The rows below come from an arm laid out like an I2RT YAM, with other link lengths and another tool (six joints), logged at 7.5 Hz.
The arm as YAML. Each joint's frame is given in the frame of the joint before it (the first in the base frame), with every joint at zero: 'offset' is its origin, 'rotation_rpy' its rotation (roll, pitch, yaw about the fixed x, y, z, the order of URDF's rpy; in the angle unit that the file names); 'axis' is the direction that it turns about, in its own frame. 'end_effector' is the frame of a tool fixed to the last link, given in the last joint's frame.
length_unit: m
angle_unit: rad
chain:
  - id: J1
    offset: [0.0, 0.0, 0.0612]
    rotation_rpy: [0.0, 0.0, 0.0]
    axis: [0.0, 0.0, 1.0]
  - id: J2
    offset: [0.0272, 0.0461, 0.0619]
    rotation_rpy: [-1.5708, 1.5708, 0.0]
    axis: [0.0, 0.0, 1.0]
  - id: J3
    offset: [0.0, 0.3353, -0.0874]
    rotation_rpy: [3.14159, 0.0, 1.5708]
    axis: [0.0, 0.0, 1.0]
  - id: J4
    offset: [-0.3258, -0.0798, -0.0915]
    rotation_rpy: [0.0, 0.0, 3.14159]
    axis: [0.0, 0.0, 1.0]
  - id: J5
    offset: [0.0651, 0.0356, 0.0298]
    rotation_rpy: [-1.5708, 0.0, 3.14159]
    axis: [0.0, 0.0, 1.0]
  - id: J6
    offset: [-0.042, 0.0, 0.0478]
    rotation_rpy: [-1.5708, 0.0, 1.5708]
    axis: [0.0, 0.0, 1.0]
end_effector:
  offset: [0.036, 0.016, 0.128]
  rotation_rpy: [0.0, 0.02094, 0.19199]
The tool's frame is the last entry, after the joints.
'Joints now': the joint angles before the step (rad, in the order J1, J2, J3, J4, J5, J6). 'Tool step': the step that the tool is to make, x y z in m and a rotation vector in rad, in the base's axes. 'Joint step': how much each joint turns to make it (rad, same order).
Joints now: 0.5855 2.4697 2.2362 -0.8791 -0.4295 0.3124
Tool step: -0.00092 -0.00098 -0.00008 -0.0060 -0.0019 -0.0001
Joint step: 0.0006 -0.0045 -0.0059 -0.0013 0.0058 -0.0022
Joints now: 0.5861 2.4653 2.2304 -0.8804 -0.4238 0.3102
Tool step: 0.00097 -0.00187 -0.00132 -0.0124 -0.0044 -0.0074
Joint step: 0.0001 -0.0018 -0.0026 -0.0019 0.0147 0.0012
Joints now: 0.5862 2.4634 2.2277 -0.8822 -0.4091 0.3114
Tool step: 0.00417 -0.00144 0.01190 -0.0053 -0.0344 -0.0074
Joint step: -0.0001 -0.0115 0.0134 -0.0009 0.0242 -0.0043
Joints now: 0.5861 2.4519 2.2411 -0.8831 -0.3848 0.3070
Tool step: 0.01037 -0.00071 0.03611 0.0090 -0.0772 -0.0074
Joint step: -0.0024 -0.0119 0.0726 -0.0200 0.0331 -0.0136
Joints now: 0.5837 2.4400 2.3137 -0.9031 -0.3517 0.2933
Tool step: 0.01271 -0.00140 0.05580 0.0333 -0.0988 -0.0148
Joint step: -0.0058 -0.0026 0.1314 -0.0357 0.0269 -0.0076
